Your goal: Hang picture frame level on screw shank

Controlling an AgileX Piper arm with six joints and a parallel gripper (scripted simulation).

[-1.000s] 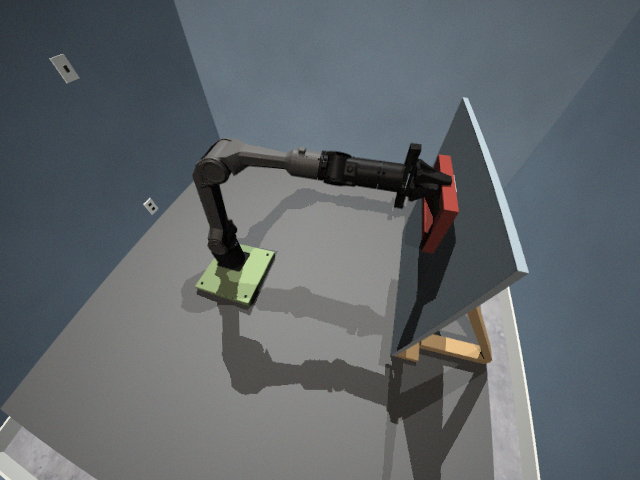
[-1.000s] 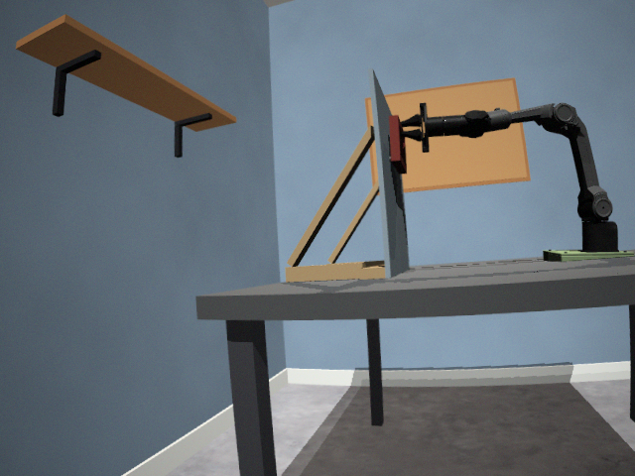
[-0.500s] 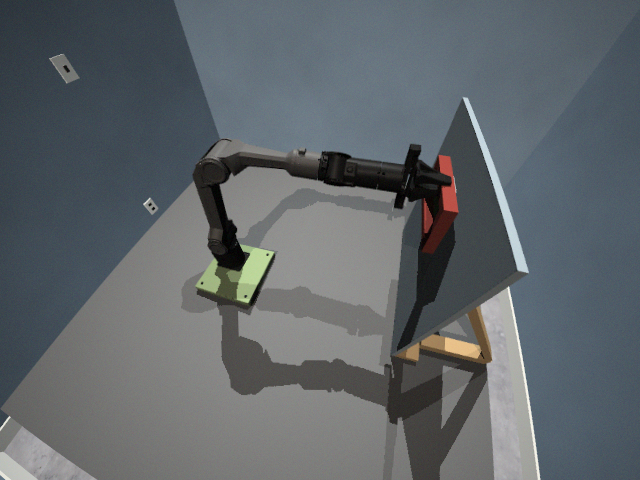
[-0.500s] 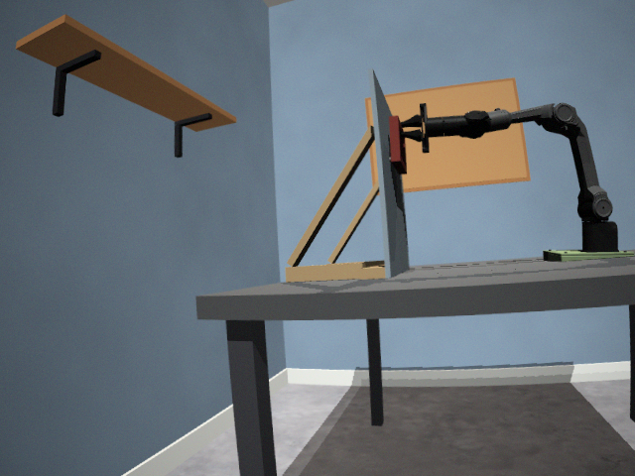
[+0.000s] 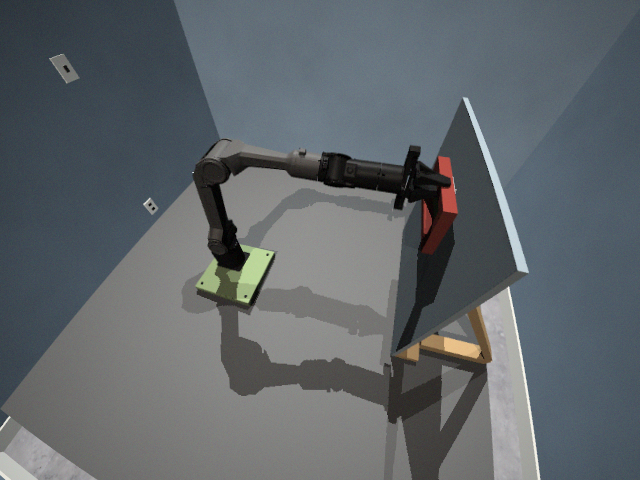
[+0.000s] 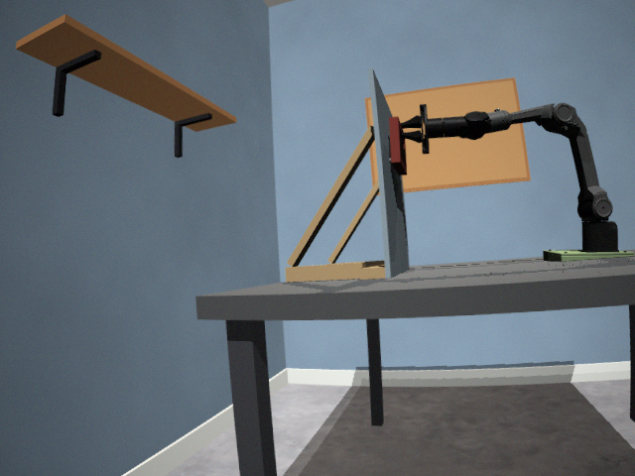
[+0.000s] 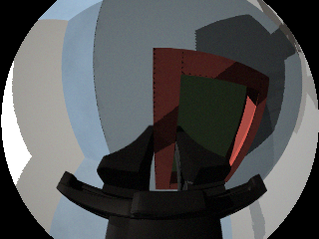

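The red picture frame is 10 mm ahead of my hand, 10 mm to the left of it and 50 mm below it. From my hand the other things lie so: grey upright panel: 30 mm ahead, 160 mm below.
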